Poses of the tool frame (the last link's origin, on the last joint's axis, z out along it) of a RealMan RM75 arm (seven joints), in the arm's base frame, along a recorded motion.
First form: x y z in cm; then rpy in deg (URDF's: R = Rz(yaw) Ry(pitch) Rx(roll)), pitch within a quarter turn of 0, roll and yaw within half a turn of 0.
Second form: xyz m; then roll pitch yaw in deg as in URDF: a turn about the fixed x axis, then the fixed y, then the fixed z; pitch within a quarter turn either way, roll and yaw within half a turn. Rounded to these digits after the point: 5 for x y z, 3 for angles.
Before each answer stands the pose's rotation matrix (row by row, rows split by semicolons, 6 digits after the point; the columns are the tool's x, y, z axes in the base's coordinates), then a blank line. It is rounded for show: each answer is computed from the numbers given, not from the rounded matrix.
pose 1, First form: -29.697, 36.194, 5.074, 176.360, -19.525, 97.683
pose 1, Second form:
-0.126004 0.991860 0.018325; 0.934035 0.112394 0.339037; 0.334218 0.059836 -0.940594

-0.29697, 0.36194, 0.05074, 176.360, -19.525, 97.683
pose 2, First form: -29.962, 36.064, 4.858, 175.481, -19.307, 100.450
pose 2, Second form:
-0.171177 0.985081 0.017701; 0.928107 0.155195 0.338426; 0.330630 0.074359 -0.940827

-0.29962, 0.36064, 0.04858, 175.481, -19.307, 100.450
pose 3, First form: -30.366, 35.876, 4.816, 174.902, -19.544, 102.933
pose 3, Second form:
-0.210917 0.977430 0.012030; 0.918479 0.193954 0.344642; 0.334531 0.083740 -0.938657

-0.30366, 0.35876, 0.04816, 174.902, -19.544, 102.933
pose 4, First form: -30.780, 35.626, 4.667, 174.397, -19.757, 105.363
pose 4, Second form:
-0.249338 0.968403 0.005018; 0.907505 0.231843 0.350262; 0.338032 0.091888 -0.936638

-0.30780, 0.35626, 0.04667, 174.397, -19.757, 105.363
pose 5, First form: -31.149, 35.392, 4.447, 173.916, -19.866, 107.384
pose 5, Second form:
-0.280994 0.959709 0.000187; 0.897532 0.262720 0.354139; 0.339822 0.099679 -0.935193

-0.31149, 0.35392, 0.04447, 173.916, -19.866, 107.384
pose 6, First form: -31.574, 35.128, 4.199, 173.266, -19.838, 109.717
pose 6, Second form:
-0.317353 0.948302 -0.003317; 0.885506 0.297587 0.356822; 0.339362 0.110301 -0.934167

-0.31574, 0.35128, 0.04199, 173.266, -19.838, 109.717
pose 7, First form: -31.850, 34.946, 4.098, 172.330, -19.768, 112.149
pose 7, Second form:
-0.354799 0.934939 -0.002753; 0.871625 0.331834 0.360771; 0.338212 0.125602 -0.932650

-0.31850, 0.34946, 0.04098, 172.330, -19.768, 112.149
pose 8, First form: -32.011, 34.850, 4.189, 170.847, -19.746, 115.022
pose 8, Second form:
-0.398096 0.917339 0.003062; 0.852864 0.368882 0.369526; 0.337851 0.149718 -0.929215

-0.32011, 0.34850, 0.04189, 170.847, -19.746, 115.022
